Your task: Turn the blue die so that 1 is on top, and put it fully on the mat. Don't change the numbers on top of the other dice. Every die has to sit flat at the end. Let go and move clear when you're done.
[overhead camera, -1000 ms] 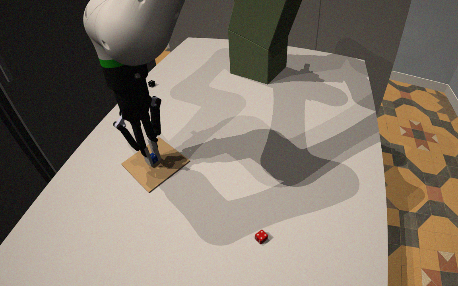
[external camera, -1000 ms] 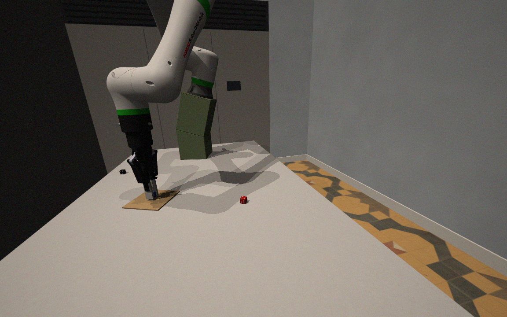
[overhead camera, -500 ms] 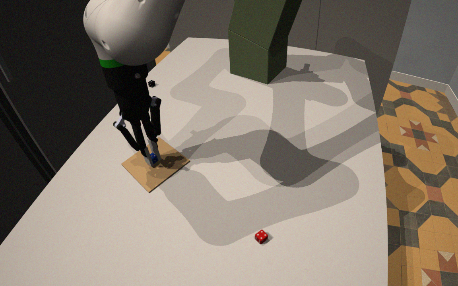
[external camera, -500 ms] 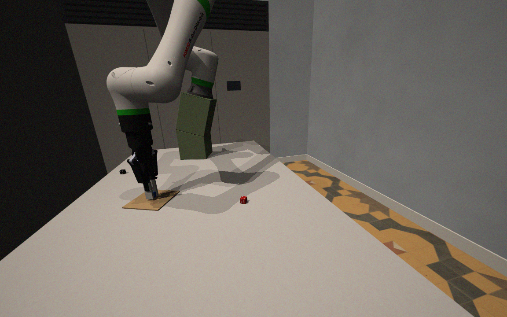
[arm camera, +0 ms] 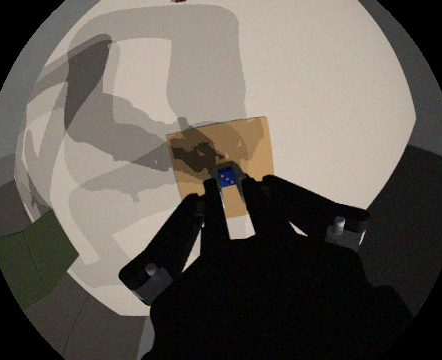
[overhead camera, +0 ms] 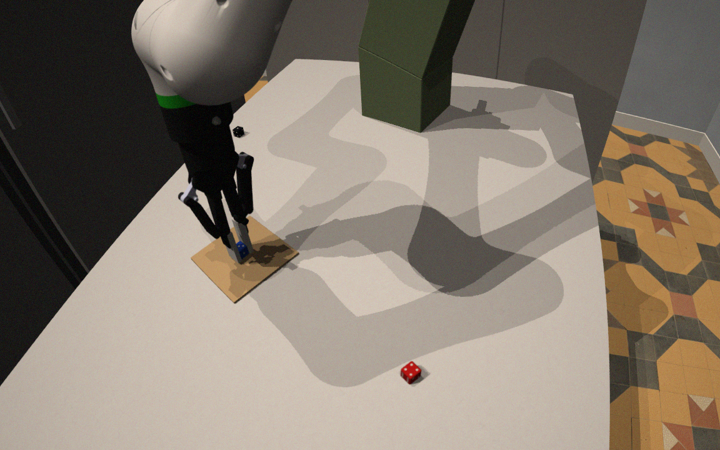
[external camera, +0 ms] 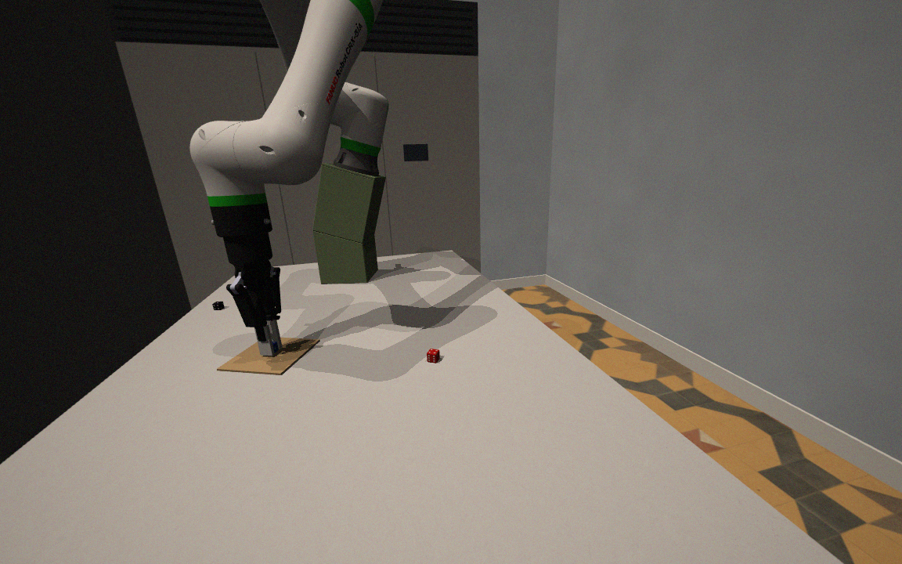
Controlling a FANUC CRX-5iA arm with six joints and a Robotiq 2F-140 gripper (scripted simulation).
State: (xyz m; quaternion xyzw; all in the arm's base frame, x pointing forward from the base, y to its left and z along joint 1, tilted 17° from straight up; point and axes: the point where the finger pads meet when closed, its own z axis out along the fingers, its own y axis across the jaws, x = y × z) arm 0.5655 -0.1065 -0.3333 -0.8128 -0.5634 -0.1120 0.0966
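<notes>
The blue die is 2 cm below my hand. Also, from my hand: mat: 4 cm below; red die: 33 cm to the left, 12 cm ahead, 3 cm below; black die: 34 cm behind, 23 cm to the right, 3 cm below.
</notes>
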